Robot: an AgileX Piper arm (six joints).
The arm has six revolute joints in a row. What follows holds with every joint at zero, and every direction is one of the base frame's.
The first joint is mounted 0.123 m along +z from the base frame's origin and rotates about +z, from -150 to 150 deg.
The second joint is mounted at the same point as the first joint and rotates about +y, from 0 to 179.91 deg.
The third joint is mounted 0.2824 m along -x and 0.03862 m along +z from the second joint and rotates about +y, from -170 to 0 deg.
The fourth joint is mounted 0.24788 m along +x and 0.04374 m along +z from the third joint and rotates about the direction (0.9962, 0, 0.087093), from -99.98 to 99.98 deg.
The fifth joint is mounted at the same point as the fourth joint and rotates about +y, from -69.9 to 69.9 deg.
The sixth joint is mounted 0.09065 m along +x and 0.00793 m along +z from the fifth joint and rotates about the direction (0.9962, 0, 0.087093), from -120 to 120 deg.
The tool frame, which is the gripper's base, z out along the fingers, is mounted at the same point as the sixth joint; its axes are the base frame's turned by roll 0, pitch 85 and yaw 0 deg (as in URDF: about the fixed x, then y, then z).
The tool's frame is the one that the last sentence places.
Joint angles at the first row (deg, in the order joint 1, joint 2, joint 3, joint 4, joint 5, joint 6):
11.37 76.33 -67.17 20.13 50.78 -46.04
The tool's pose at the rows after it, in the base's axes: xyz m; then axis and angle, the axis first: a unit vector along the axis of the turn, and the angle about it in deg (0 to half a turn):
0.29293 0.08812 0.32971 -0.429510 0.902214 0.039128 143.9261
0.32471 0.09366 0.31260 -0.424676 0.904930 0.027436 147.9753
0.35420 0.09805 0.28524 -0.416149 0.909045 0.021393 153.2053
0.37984 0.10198 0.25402 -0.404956 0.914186 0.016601 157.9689
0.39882 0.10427 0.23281 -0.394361 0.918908 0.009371 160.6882
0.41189 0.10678 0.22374 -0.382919 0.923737 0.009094 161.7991
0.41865 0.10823 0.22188 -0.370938 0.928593 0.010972 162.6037
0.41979 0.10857 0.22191 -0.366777 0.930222 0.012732 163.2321
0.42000 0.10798 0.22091 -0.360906 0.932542 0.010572 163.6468
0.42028 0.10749 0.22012 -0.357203 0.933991 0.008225 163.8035
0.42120 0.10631 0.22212 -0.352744 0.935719 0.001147 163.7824
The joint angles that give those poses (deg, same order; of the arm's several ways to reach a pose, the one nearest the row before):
13.48 82.76 -71.61 14.47 49.91 -43.40
13.70 90.29 -76.74 11.49 50.97 -41.40
13.70 98.08 -81.05 9.08 52.32 -39.42
13.73 105.51 -84.86 7.01 53.14 -37.21
13.74 110.94 -88.47 5.16 53.74 -35.08
13.74 114.39 -91.98 4.57 54.82 -33.35
13.74 116.16 -94.52 4.34 56.36 -31.68
13.73 116.61 -95.33 4.34 57.36 -31.12
13.73 116.77 -95.41 3.86 57.62 -30.19
13.73 116.87 -95.41 3.46 57.62 -29.57
13.74 116.87 -95.88 2.42 57.94 -28.57

